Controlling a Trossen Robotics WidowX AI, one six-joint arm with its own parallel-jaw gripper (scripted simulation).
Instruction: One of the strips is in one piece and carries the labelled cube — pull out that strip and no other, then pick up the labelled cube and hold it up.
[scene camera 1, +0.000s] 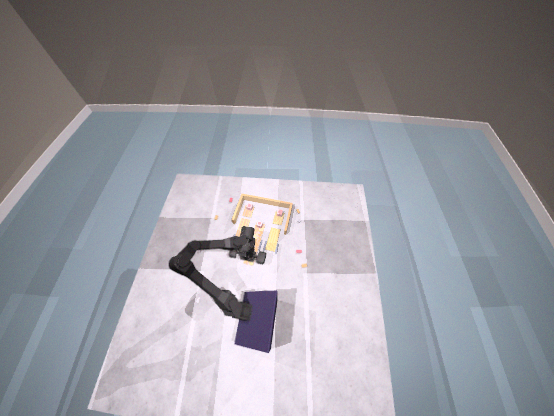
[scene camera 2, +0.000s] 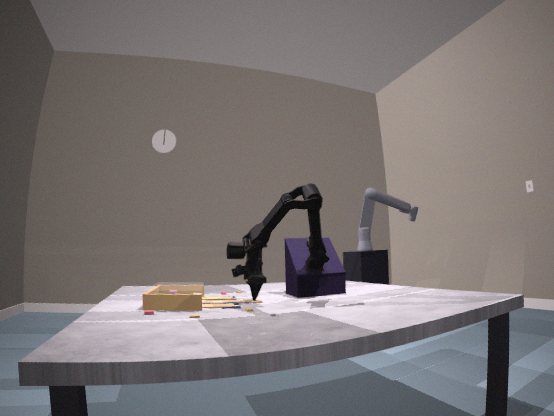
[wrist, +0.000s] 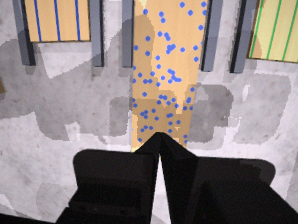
Observation:
In view: my gripper (scene camera 2: 254, 300).
My gripper shows as well in the wrist view (wrist: 159, 136).

